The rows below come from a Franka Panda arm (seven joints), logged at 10 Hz.
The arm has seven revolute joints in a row. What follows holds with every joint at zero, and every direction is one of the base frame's. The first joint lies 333 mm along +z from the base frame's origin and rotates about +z. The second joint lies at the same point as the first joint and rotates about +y. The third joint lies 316 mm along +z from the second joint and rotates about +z. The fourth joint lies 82.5 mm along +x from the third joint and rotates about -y. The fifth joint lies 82.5 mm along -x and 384 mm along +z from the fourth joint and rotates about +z. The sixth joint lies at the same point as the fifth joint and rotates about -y. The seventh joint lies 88 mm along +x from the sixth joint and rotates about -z. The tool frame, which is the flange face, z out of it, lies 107 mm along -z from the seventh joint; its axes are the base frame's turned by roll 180, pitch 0 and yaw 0 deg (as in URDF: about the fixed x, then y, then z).
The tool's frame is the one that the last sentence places.
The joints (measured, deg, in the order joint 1, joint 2, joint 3, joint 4, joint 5, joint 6, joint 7), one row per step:
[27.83 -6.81 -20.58 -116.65 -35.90 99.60 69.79]
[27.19 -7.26 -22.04 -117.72 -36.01 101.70 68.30]
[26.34 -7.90 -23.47 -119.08 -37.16 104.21 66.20]
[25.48 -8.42 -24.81 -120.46 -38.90 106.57 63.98]
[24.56 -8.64 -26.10 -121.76 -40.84 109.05 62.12]
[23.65 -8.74 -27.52 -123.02 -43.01 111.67 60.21]
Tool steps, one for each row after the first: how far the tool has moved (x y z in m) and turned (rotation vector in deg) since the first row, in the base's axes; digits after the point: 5 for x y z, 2 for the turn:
[-0.00010 -0.01711 -0.00383 0.84 -0.14 0.32]
[-0.00111 -0.03659 -0.00742 0.91 -0.26 1.59]
[-0.00281 -0.05565 -0.01194 0.33 -0.04 3.23]
[-0.00420 -0.07409 -0.01796 -0.53 0.17 4.77]
[-0.00593 -0.09306 -0.02449 -1.56 0.49 6.46]

